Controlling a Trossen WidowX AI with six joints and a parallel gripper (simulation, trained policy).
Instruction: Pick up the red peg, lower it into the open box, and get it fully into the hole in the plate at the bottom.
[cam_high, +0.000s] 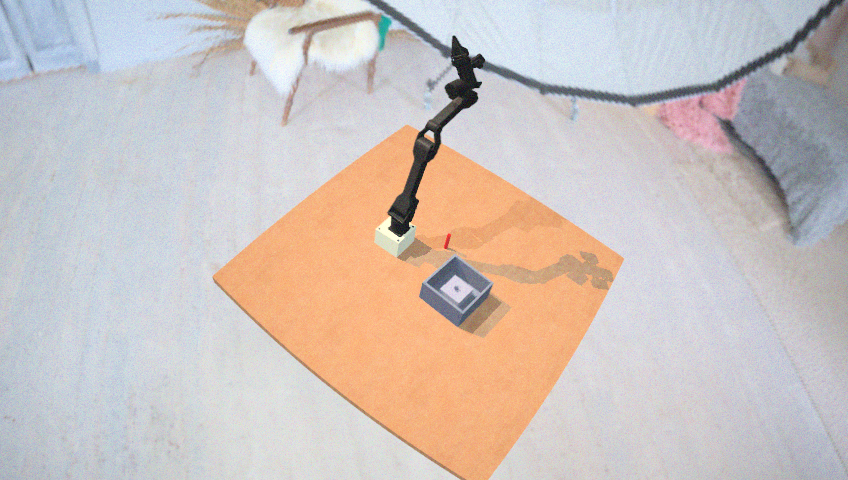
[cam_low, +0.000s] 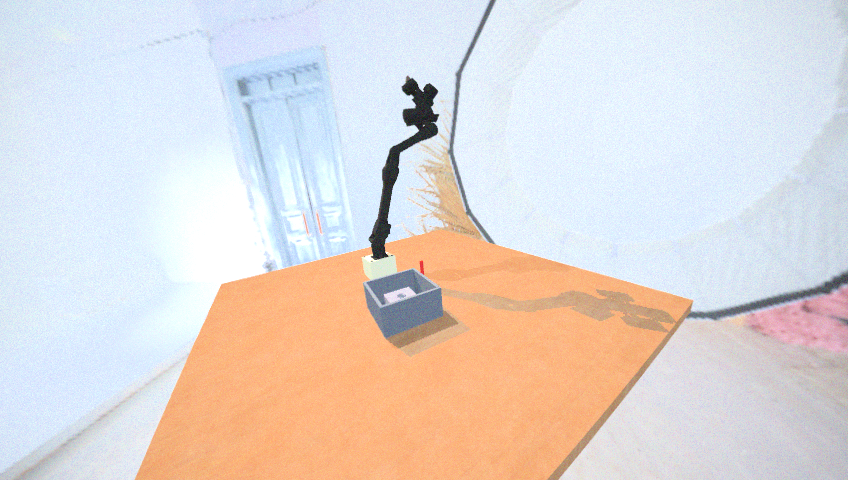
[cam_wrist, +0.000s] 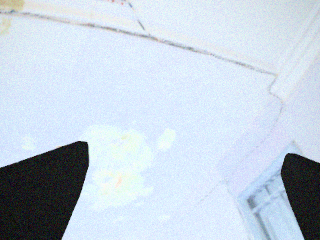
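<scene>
The red peg is 260 mm ahead of my gripper tip, 170 mm to the right of it and 780 mm below it. Also, from my gripper tip: plate 430 mm ahead, 340 mm to the right, 770 mm below; grey box 430 mm ahead, 340 mm to the right, 790 mm below.
</scene>
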